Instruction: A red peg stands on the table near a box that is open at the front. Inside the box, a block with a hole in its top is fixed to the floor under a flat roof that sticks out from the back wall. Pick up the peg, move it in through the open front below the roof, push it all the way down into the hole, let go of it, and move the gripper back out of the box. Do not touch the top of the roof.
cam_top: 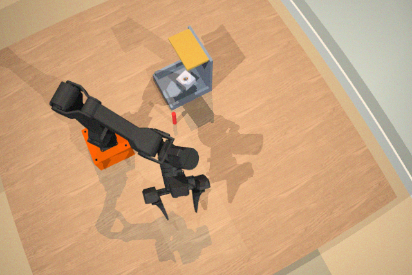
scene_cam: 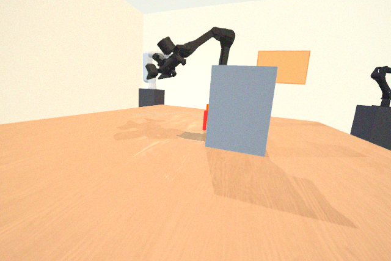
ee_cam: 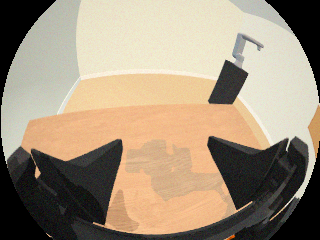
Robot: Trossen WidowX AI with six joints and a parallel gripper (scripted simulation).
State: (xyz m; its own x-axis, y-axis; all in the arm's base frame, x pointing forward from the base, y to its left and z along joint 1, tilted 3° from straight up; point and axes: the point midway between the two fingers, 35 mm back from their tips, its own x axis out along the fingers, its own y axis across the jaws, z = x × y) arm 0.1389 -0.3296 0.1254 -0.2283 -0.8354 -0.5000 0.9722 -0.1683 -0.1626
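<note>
The red peg lies 350 mm to the left of my gripper tip, 160 mm below it and 120 mm ahead of it. From my gripper tip the other things lie so: back wall: 480 mm to the left, 290 mm ahead, 90 mm below; yellow roof: 480 mm to the left, 250 mm ahead, 20 mm above.
</note>
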